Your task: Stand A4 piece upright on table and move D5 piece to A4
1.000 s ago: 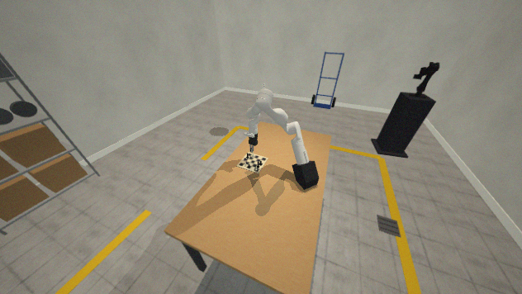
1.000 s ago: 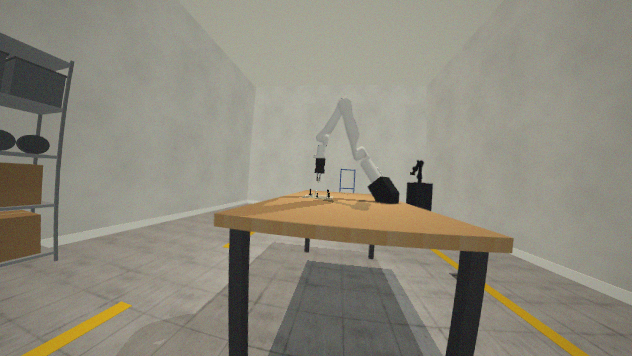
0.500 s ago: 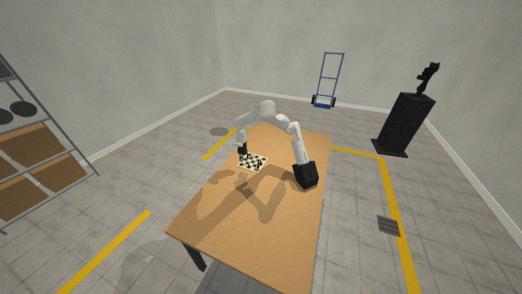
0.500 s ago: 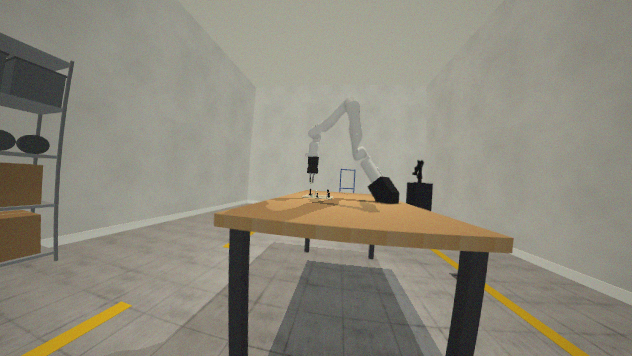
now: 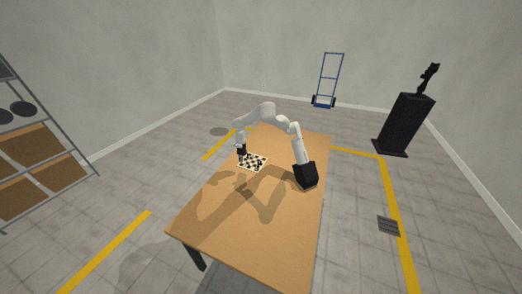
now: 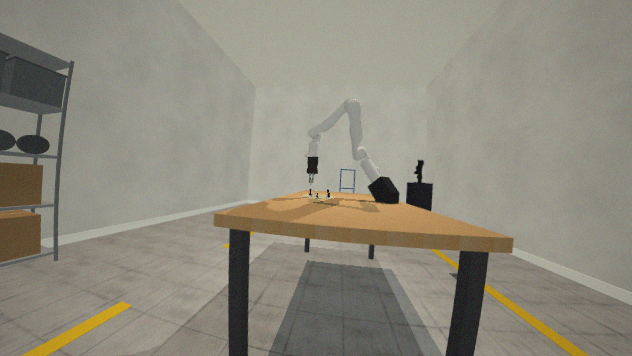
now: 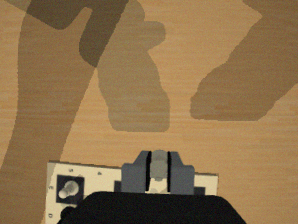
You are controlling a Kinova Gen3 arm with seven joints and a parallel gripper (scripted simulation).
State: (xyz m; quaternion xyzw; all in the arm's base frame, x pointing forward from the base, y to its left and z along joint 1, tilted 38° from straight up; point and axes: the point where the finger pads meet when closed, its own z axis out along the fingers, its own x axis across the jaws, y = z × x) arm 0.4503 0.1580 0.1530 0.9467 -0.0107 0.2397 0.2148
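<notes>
Now: the small chessboard 13 cm to the right of my hand, 12 cm below it and 6 cm behind it. Round my hand: black piece 18 cm to the right, 9 cm below, 1 cm ahead.
</notes>
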